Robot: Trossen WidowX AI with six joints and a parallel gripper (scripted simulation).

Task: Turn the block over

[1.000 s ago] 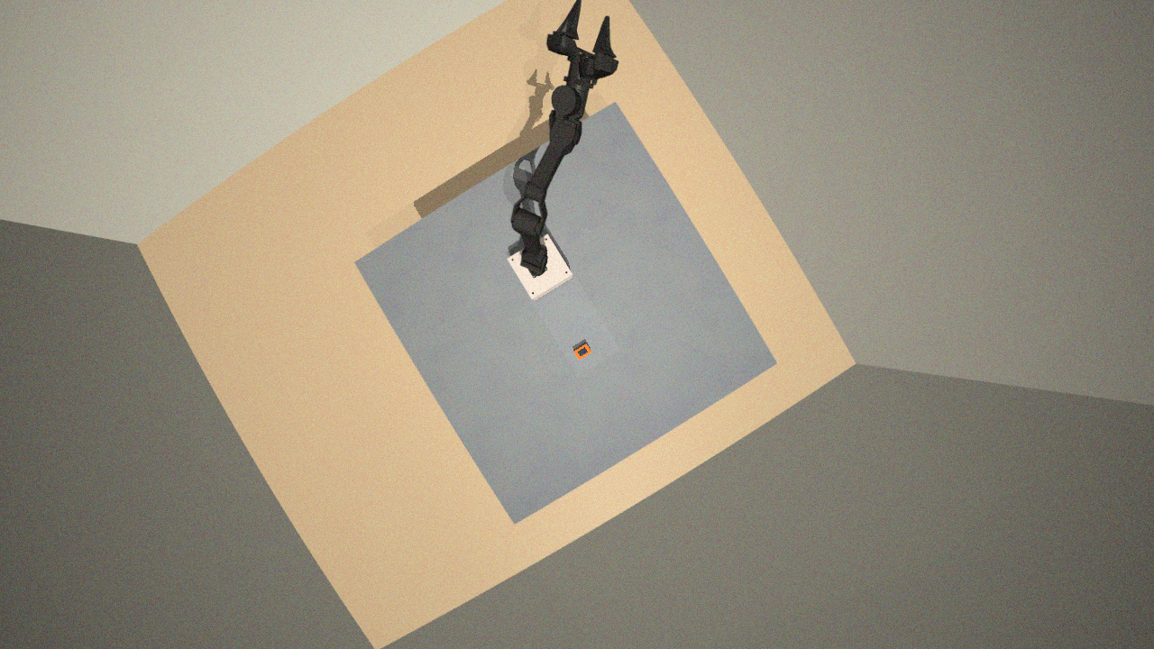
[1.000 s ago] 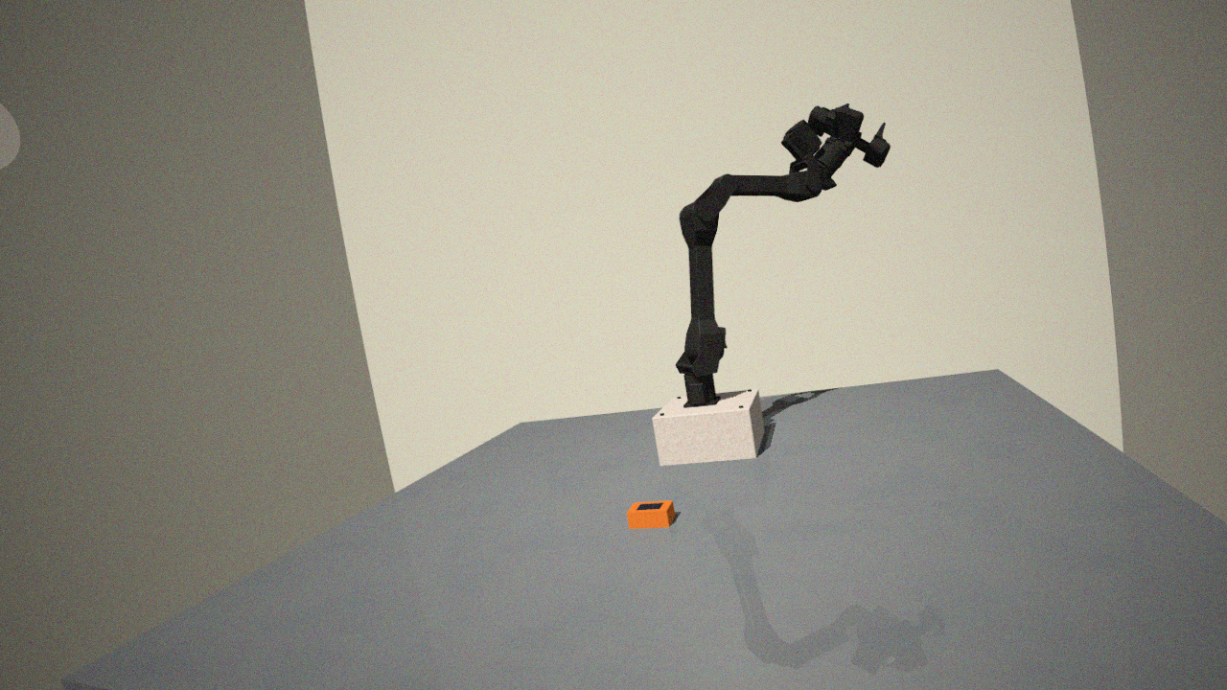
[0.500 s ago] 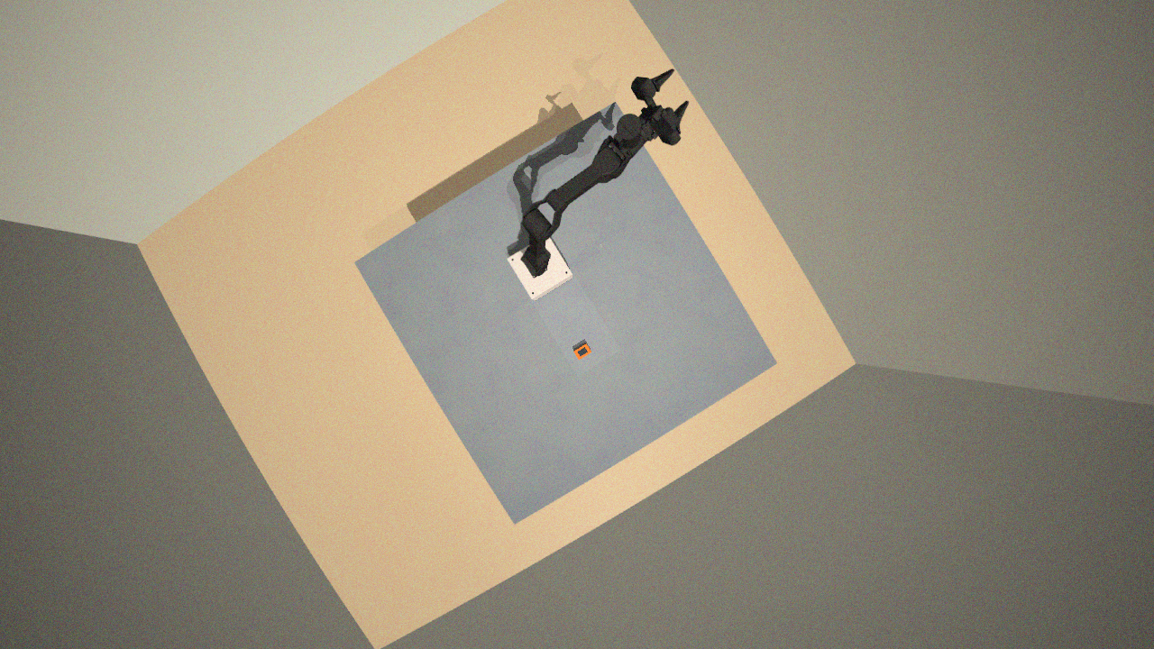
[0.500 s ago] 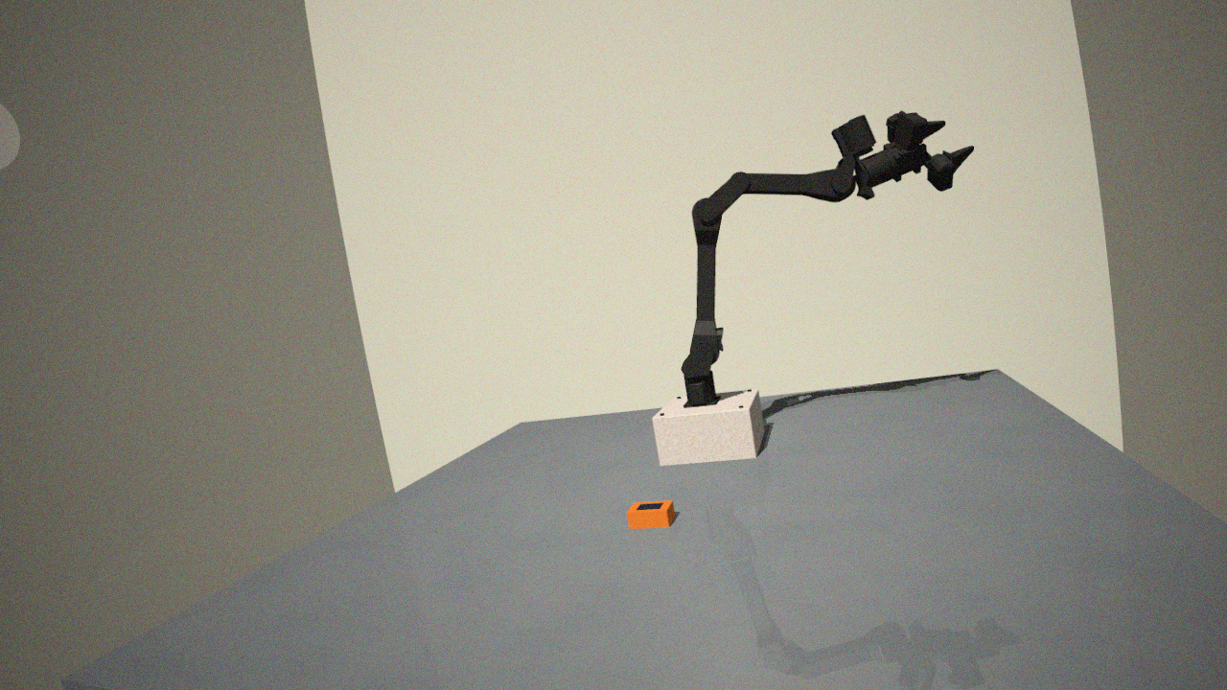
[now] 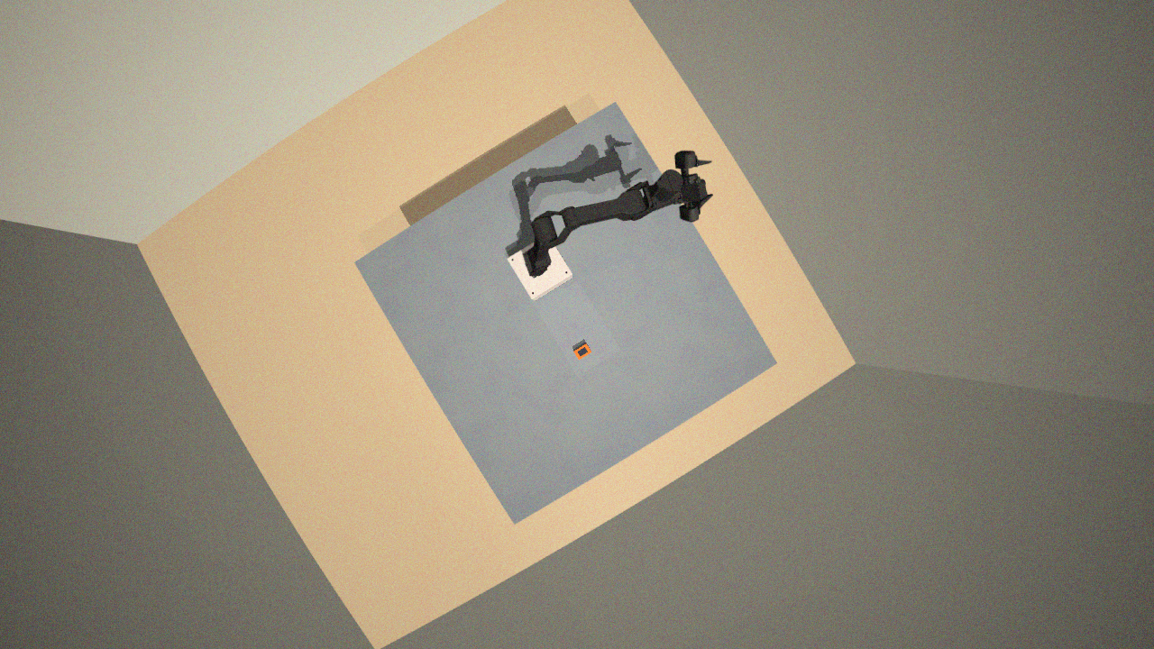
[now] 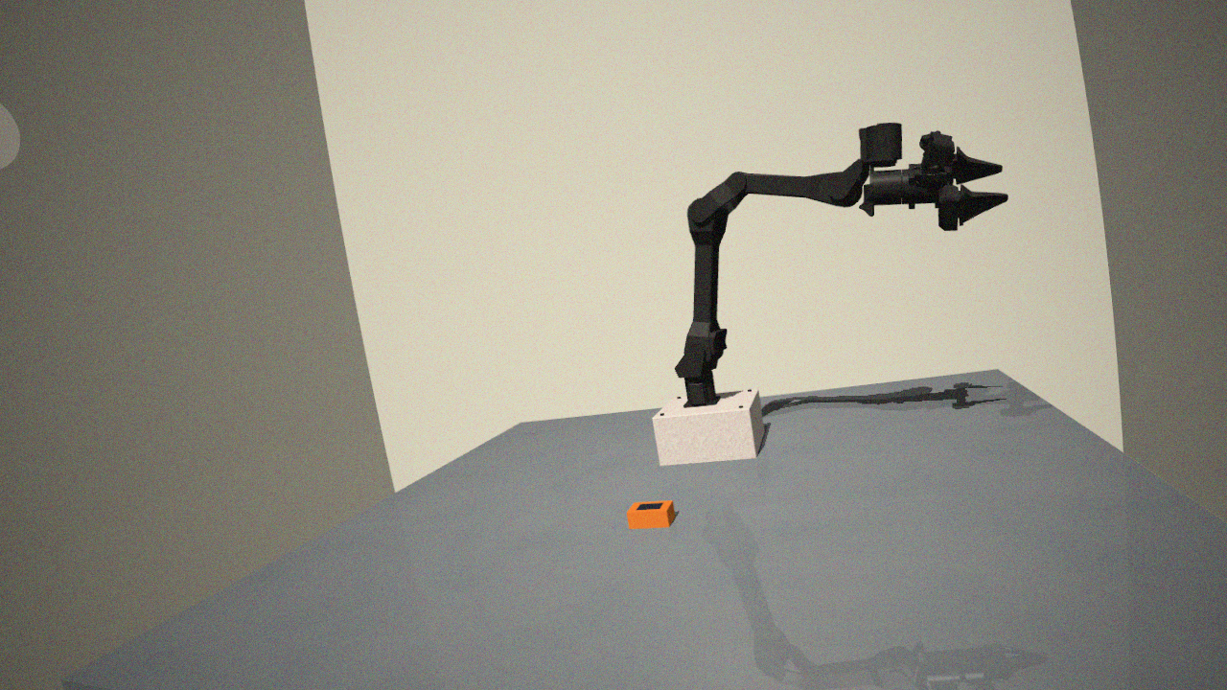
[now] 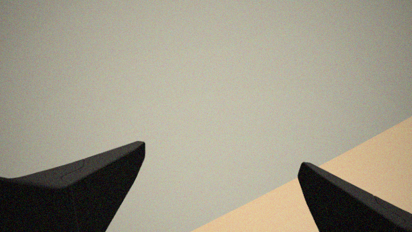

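Now: gripper tip 260 mm short of the orange block, 580 mm to the left of it and 390 mm above it.
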